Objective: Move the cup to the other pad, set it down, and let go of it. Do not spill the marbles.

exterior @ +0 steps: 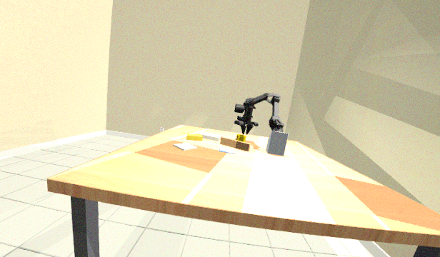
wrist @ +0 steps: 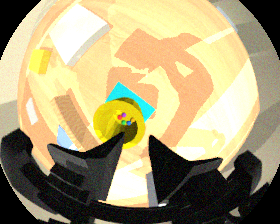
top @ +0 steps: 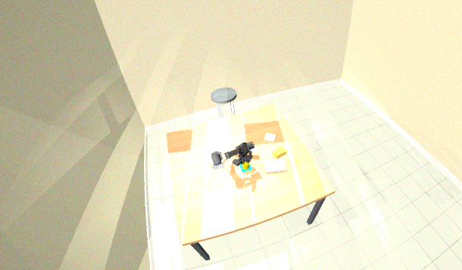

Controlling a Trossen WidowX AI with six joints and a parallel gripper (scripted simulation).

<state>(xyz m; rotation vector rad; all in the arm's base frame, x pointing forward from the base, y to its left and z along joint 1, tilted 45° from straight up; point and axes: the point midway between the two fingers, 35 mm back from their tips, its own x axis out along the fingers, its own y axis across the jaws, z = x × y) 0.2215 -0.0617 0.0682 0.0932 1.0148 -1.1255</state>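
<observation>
The yellow cup is 4 cm below my gripper tip, 2 cm ahead of it and 1 cm to the left of it. Round my gripper tip: white book: 28 cm ahead, 7 cm below, 4 cm to the right; then cyan pad: 9 cm below, 2 cm to the left, 2 cm ahead; then brown plank: 12 cm to the left, 6 cm below, 6 cm ahead.
</observation>
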